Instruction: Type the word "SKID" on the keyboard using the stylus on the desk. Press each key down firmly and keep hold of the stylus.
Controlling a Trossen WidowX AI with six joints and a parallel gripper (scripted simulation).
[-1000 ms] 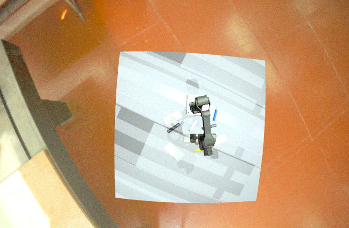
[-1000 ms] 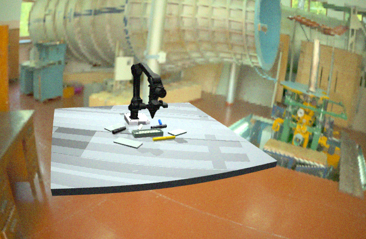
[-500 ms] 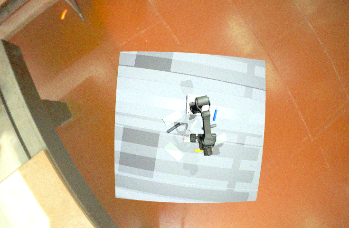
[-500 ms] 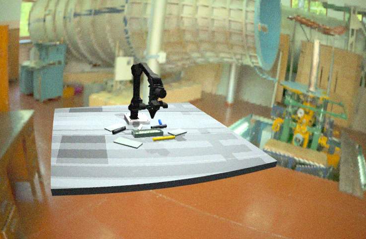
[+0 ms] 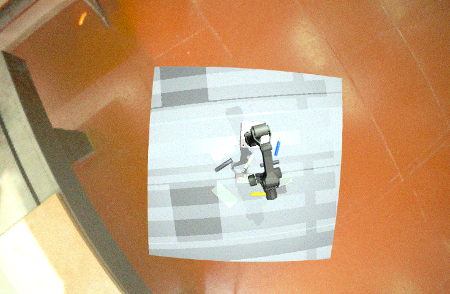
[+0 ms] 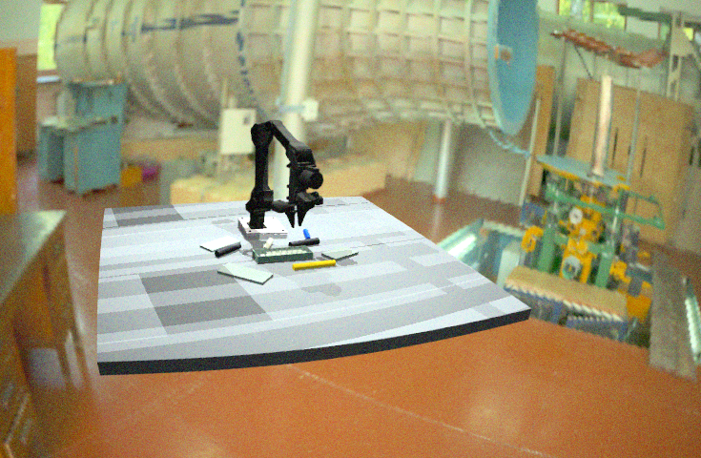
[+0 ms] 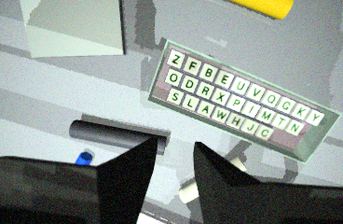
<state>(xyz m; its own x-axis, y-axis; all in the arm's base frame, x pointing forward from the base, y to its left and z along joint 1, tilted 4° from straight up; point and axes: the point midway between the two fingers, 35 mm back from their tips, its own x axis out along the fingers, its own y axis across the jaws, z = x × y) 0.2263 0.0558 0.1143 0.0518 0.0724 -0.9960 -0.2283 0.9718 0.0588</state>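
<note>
My gripper tip is 180 mm past the blue stylus, 120 mm to the right of it and 90 mm above it. From my gripper tip the other things lie so: yellow cylinder (140 mm ahead, 10 mm to the left, 90 mm below); then white stick (80 mm behind, 70 mm to the right, 90 mm below); then card (50 mm ahead, 150 mm to the left, 90 mm below).
</note>
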